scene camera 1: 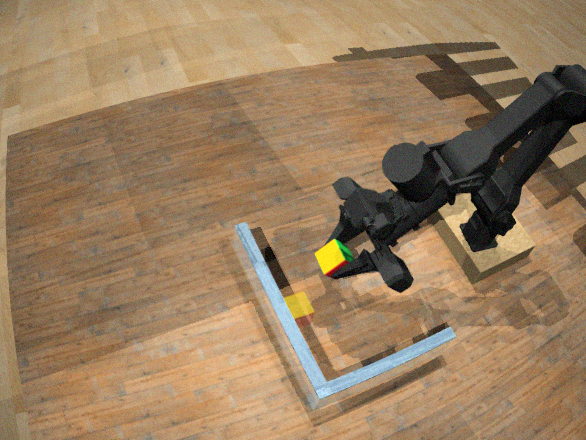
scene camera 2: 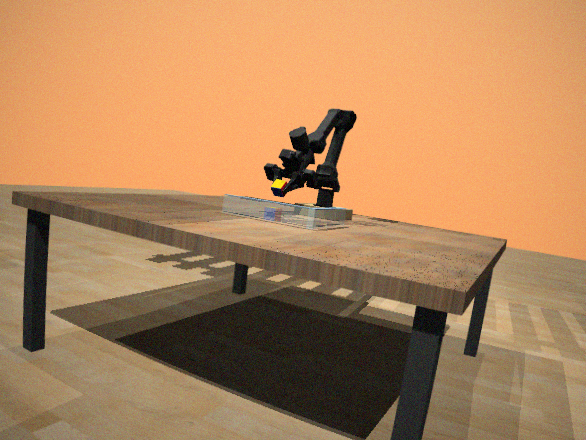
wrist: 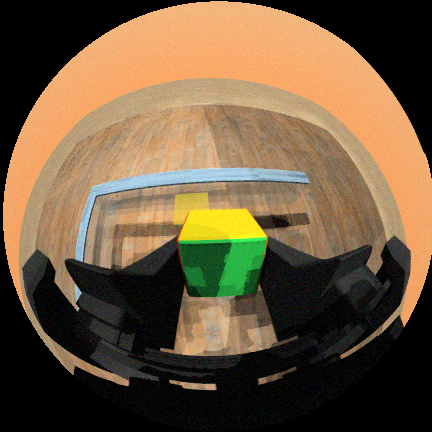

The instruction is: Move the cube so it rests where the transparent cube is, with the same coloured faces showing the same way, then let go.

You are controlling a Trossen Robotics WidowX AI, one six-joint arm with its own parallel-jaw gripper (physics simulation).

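Frame: origin at the arm's base, x left, y back, z up, level; centimetres.
Where they show: gripper, fingertip midpoint: (scene camera 1: 326, 265) (scene camera 2: 277, 191) (wrist: 218, 236); arm's base, link origin: (scene camera 1: 478, 236) (scene camera 2: 324, 206).
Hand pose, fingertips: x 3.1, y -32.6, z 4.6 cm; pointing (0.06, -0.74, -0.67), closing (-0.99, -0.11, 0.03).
Observation:
Each offset is from my fingertips to the centre of the thing. Level surfaces: height alone.
The solid cube @(dz +1.1, dx -0.1, dy +1.3 cm) (scene camera 1: 332, 258) (scene camera 2: 278, 187) (wrist: 220, 260) is held in the air above the table, tilted. Its yellow face is up, green faces the wrist camera, and red shows at one side in scene camera 1; blue shows in scene camera 2. My gripper (scene camera 1: 341, 259) (scene camera 2: 283, 188) (wrist: 218, 236) is shut on the cube, one finger on each side. The transparent cube @(dz -6.8, dx +3.1, dy -4.8 cm) (scene camera 1: 299, 306) (scene camera 2: 272, 214) (wrist: 191, 206) sits on the table against the long wall's inner side, yellow on top, with red and blue sides. In the wrist view the held cube partly hides it.
A low L-shaped clear wall with a pale blue top (scene camera 1: 278, 300) (scene camera 2: 245, 207) (wrist: 200, 176) stands on the table @(dz -8.8 cm) (scene camera 1: 165, 200) (scene camera 2: 200, 235). The arm's base block (scene camera 1: 500, 262) is at the right in scene camera 1, beyond the wall's open side.

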